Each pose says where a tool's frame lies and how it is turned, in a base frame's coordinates. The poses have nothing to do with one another.
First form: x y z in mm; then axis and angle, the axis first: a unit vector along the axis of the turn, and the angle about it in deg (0 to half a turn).
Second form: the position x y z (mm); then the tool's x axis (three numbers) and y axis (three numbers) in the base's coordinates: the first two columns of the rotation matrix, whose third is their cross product. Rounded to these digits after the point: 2 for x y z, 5 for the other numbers.
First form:
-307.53 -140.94 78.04 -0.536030 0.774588 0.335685 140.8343
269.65 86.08 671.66 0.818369 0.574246 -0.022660 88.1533
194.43 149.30 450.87 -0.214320 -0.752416 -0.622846 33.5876
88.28 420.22 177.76 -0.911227 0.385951 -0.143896 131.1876
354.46 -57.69 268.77 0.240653 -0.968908 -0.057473 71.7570
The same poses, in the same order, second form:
-307.53 -140.94 78.04 -0.26522 -0.52511 -0.80865 -0.94913 0.28985 0.12308
269.65 86.08 671.66 0.68037 0.43215 -0.59189 0.47745 0.35136 0.80535
194.43 149.30 450.87 0.84071 -0.31764 0.43853 0.37149 0.92756 -0.04032
88.28 420.22 177.76 0.71861 -0.69158 -0.07298 -0.47500 -0.41148 -0.77786
354.46 -57.69 268.77 0.35283 -0.21476 0.91071 -0.10559 0.95795 0.26681

